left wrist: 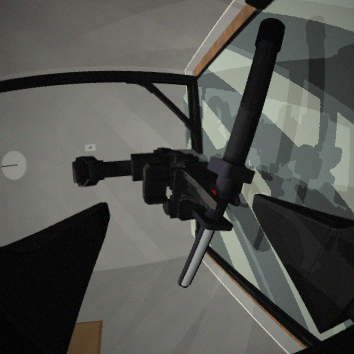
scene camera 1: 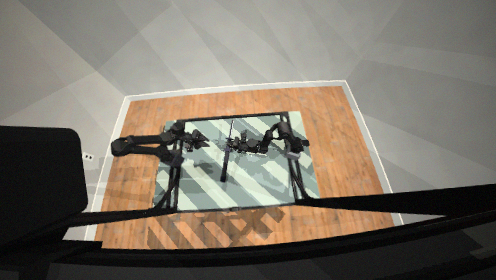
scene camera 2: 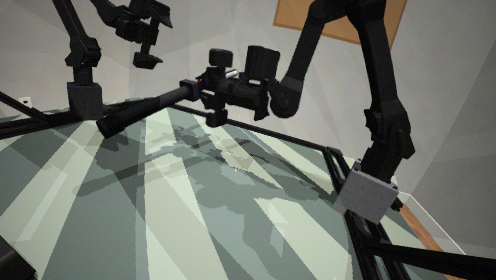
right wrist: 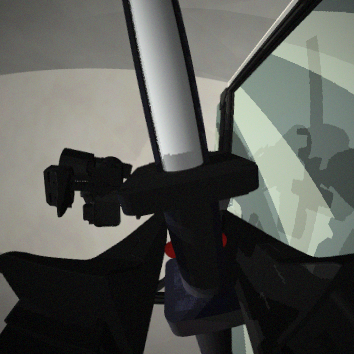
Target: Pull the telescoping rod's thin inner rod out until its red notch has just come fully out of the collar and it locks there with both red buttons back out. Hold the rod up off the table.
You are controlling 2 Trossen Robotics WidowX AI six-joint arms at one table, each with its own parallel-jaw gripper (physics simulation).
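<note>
The rod is held up off the table. Its thick black tube [scene camera 1: 224, 167] [scene camera 2: 145, 110] [left wrist: 250, 105] slants down from the collar [left wrist: 227, 187] [right wrist: 194, 240]. The silvery inner rod [scene camera 1: 231, 129] [scene camera 2: 230, 74] [left wrist: 196, 257] [right wrist: 170, 85] shows beyond the collar's other side. My right gripper [scene camera 1: 229, 145] [scene camera 2: 210, 86] [left wrist: 228, 204] [right wrist: 193, 215] is shut on the collar between its two flanges. Red buttons [right wrist: 171, 249] show at both sides of the collar in the right wrist view. No red notch shows. My left gripper [scene camera 1: 204, 141] [scene camera 2: 157, 40] is open and empty, apart from the rod.
The striped green table [scene camera 1: 200, 197] [scene camera 2: 170, 240] lies below, with shadows of the arms and rod on it. A black frame [scene camera 2: 280, 134] [left wrist: 100, 76] runs along its edges. The grey mount block [scene camera 2: 367, 195] of my right arm stands at the right in scene camera 2.
</note>
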